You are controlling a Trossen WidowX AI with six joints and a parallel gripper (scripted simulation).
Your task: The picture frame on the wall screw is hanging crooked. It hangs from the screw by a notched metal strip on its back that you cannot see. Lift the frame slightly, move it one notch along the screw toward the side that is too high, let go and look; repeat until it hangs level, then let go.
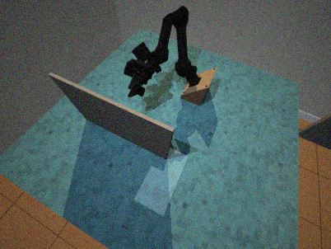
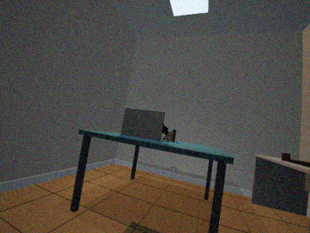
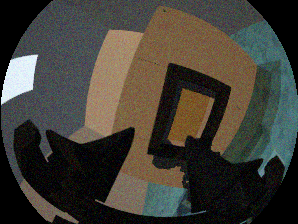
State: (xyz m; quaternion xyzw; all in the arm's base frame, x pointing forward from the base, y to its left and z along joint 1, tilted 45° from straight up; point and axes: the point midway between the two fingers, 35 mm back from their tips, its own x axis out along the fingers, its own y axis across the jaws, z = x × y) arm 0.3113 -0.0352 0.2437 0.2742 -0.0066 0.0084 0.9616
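The picture frame is 100 mm ahead of my gripper tip and 60 mm below it. From my gripper tip the other things lie so: wall panel: 110 mm ahead, 60 mm below.
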